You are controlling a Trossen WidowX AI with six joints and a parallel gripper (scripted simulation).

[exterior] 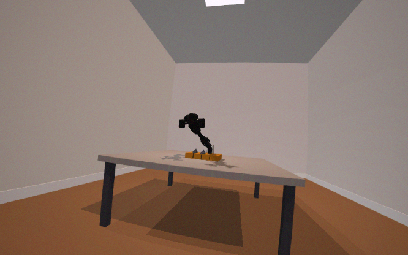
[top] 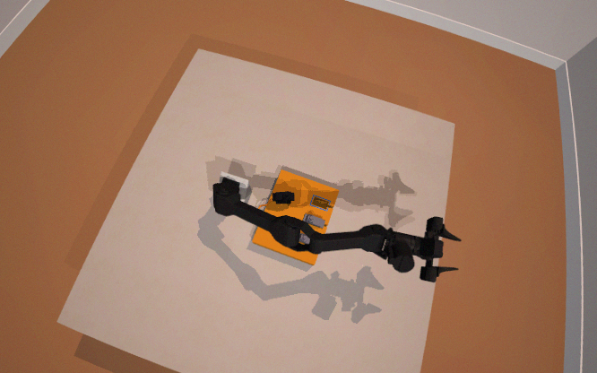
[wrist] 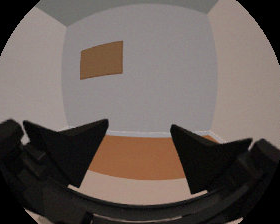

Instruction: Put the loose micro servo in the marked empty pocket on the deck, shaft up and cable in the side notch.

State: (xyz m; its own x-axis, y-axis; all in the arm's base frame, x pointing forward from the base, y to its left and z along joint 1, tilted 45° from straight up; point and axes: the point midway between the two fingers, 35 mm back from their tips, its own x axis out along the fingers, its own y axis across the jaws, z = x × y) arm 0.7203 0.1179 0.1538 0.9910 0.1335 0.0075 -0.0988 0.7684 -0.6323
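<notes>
My gripper tip is 54 cm past the orange deck, 2 cm to the right of it and 26 cm above it.
</notes>
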